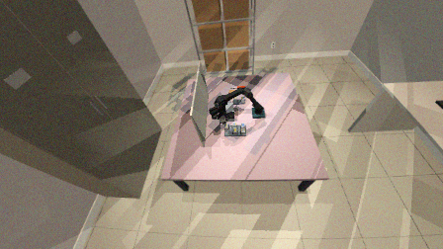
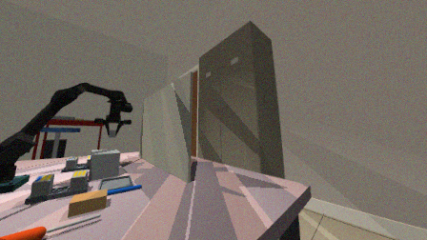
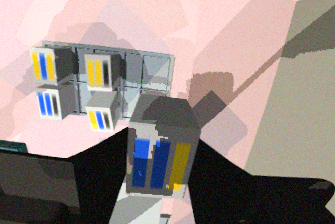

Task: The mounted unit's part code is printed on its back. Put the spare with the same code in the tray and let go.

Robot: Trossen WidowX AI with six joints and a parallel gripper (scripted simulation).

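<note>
Now: the grey tray 390 mm to the right of my gripper tip, 160 mm below it and 60 mm behind it. Also, from my gripper tip: grey spare block: 20 mm above; grey upright panel: 230 mm to the right, 170 mm ahead, 60 mm above; brown block: 520 mm to the right, 150 mm below, 150 mm behind.
</note>
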